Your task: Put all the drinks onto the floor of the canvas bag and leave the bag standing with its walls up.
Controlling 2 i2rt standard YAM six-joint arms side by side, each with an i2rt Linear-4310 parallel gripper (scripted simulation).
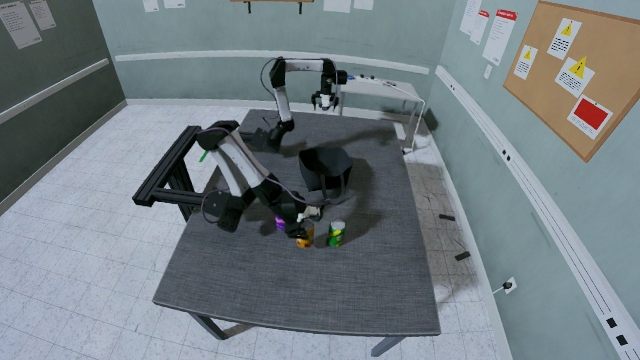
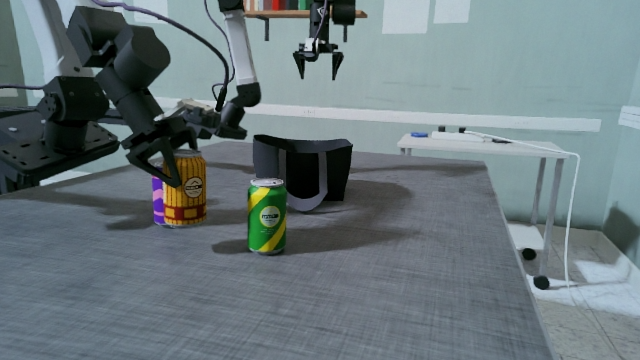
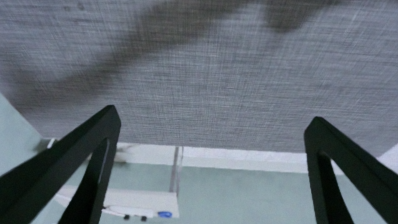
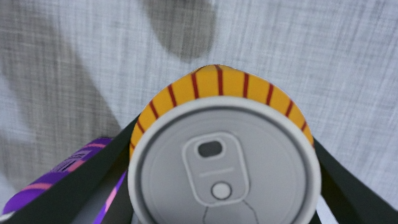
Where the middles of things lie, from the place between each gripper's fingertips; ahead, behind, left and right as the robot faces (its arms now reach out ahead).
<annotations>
Now: the orange can (image 2: 185,206) 20 mm below my right hand.
Now: left hand 65 cm to the left of the orange can, 18 cm above it and 7 cm short of it.
</annotations>
